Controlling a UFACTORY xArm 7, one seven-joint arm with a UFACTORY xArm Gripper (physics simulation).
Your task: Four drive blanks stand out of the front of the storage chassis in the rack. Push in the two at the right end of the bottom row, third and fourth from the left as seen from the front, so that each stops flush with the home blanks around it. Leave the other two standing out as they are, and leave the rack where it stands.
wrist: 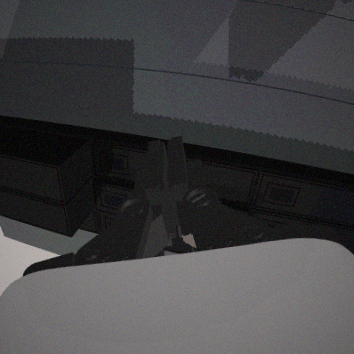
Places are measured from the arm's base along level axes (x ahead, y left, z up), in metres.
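Pixels of known places: gripper, fingertip midpoint: (170,162).
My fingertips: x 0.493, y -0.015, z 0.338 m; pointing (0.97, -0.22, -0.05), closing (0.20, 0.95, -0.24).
Observation:
Behind a point stands the place of what it marks.
My gripper (170,162) @[y -0.015, x 0.493, z 0.338 m] is shut and empty, with its fingertips over the dark front of the storage chassis (256,187) @[y 0.035, x 0.518, z 0.359 m]. Two dark drive blanks, an upper one (30,172) @[y -0.100, x 0.489, z 0.357 m] and a lower one (42,211) @[y -0.098, x 0.489, z 0.387 m], stand out of the front at the left, one above the other. Blanks with square outlines show right beside them, an upper one (115,163) @[y -0.057, x 0.522, z 0.361 m] and one below it (113,199) @[y -0.058, x 0.518, z 0.389 m]. Another outlined blank (281,194) @[y 0.051, x 0.517, z 0.361 m] shows right of the gripper. The fingers hide part of the front between them. The picture is very dark; contact at the fingertips and each blank's exact slot cannot be told.
A wide grey-green surface (175,100) @[y -0.022, x 0.536, z 0.318 m] with jagged shadows and thin curved lines spans the upper view, beyond the chassis's dark edge. A pale surface (17,247) shows at the lower left. The light grey gripper housing (175,300) @[y 0.003, x 0.404, z 0.319 m] covers the bottom of the view.

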